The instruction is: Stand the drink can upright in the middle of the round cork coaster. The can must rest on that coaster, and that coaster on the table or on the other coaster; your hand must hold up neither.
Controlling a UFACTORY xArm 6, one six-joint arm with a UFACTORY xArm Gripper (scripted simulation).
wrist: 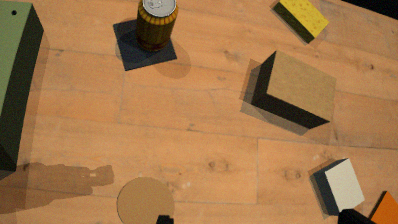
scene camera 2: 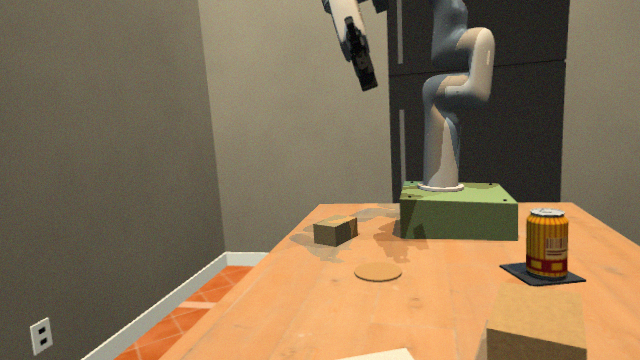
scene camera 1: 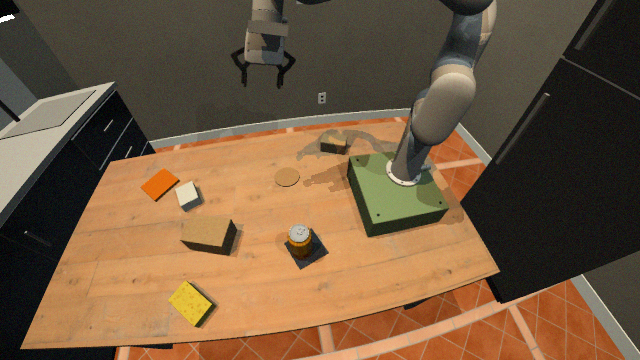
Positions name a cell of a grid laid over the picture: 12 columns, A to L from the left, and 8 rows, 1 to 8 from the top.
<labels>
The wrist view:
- white block: K7
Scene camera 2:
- gripper: G2
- yellow striped drink can: K6
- round cork coaster: H7
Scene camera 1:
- yellow sponge: D7
</labels>
